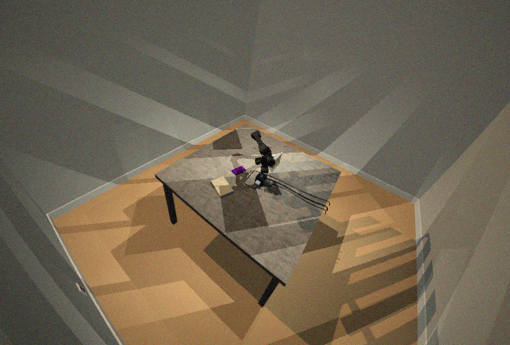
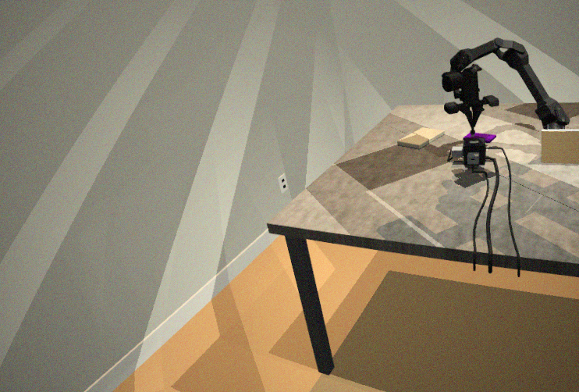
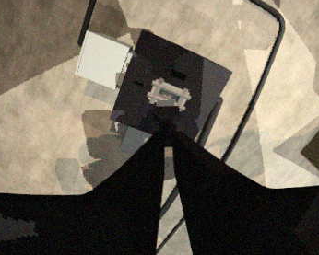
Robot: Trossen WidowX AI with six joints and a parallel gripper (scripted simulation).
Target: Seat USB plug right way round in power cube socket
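Now: the USB plug 20 mm below my gripper tip. Round my gripper tip: beige pad (270 mm ahead, 220 mm to the right, 130 mm below); purple flat item (20 mm ahead, 240 mm to the right, 130 mm below); USB socket (10 mm to the right, 70 mm below).
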